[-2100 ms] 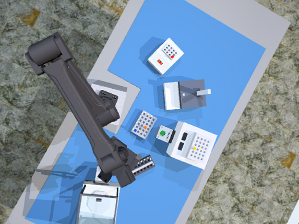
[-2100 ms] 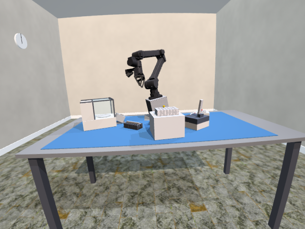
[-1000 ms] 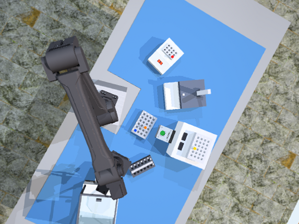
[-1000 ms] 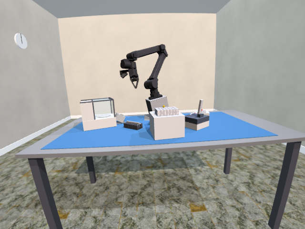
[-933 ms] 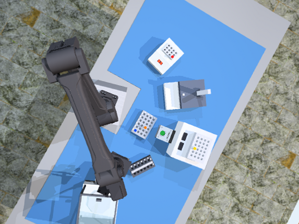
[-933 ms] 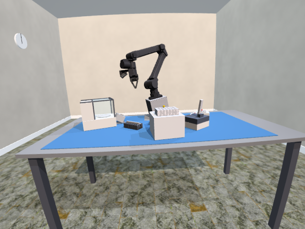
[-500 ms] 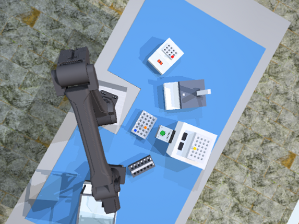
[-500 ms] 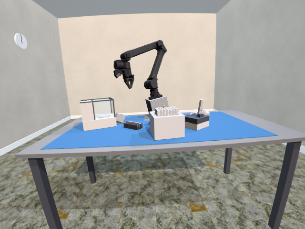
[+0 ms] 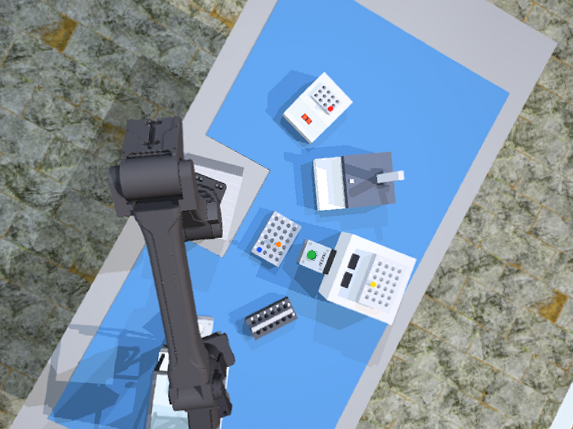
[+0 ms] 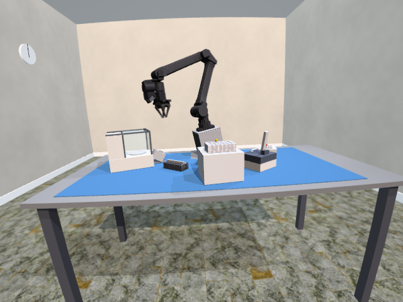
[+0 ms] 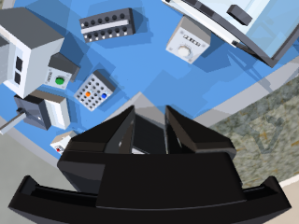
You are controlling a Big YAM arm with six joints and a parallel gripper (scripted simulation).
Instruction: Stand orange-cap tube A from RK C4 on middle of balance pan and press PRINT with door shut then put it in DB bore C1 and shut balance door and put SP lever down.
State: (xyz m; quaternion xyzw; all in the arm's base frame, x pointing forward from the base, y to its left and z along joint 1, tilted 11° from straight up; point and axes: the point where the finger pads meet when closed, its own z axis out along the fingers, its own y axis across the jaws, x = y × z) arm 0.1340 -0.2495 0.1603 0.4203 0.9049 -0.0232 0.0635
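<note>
My gripper is now 150 mm to the left of the balance door and 80 mm above it. The rest, counted from my hand: tube rack RK 270 mm below, 250 mm to the left, 80 mm ahead; then white key 220 mm below, 40 mm to the right, 30 mm behind; then black magnet block 270 mm below, 140 mm ahead, 40 mm to the left.
</note>
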